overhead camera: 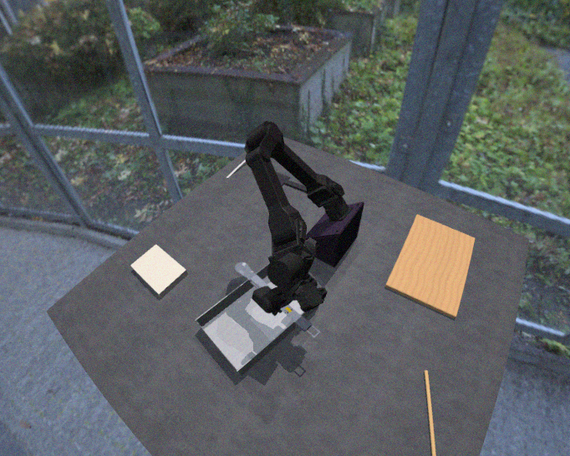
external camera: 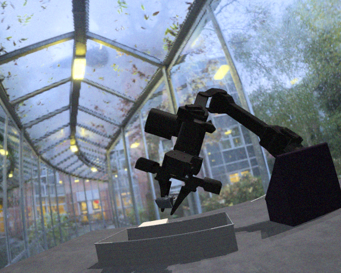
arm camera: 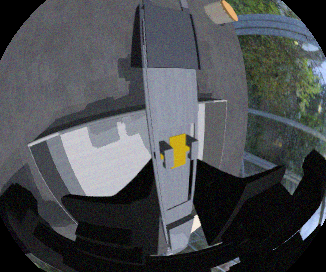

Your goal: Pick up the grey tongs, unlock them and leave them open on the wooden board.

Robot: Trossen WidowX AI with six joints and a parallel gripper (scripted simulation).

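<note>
Now: the yellow lock piece 20 mm behind my gripper tip, 30 mm to the left of it and 30 mm above it. Round my gripper tip: wooden board: 510 mm behind, 270 mm to the left, 90 mm below; then grey roasting tin: 10 mm ahead, 60 mm to the right, 70 mm below; then cream block: 120 mm ahead, 450 mm to the right, 90 mm below.
</note>
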